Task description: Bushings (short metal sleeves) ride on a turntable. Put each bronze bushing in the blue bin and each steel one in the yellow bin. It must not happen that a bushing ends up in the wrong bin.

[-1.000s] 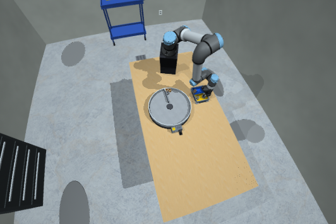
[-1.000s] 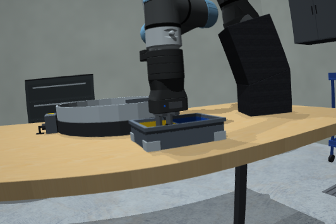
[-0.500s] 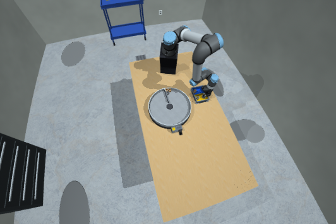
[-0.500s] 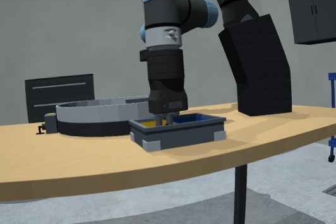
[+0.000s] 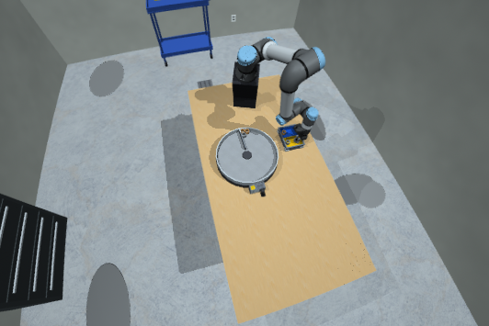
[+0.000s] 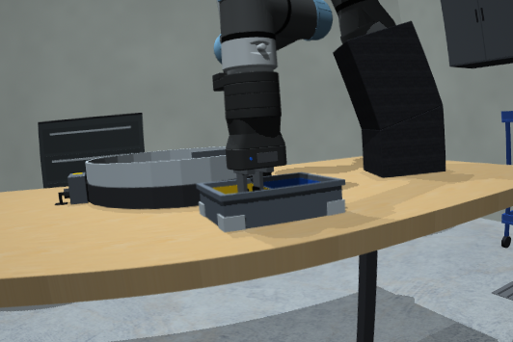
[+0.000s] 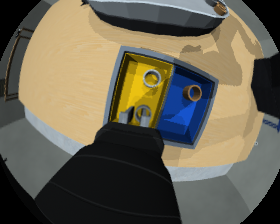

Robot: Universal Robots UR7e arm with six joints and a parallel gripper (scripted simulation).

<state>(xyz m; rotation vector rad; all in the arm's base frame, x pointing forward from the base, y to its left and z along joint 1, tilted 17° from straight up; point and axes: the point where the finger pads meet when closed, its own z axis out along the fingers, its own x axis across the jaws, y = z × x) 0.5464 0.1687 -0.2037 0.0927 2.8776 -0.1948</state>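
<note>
Now: the grey two-part tray 50 mm behind my hand, 30 mm to the right of it and 10 mm below it. The rest, counted from my hand: round grey turntable: 400 mm to the right, 30 mm behind, 20 mm above.
</note>
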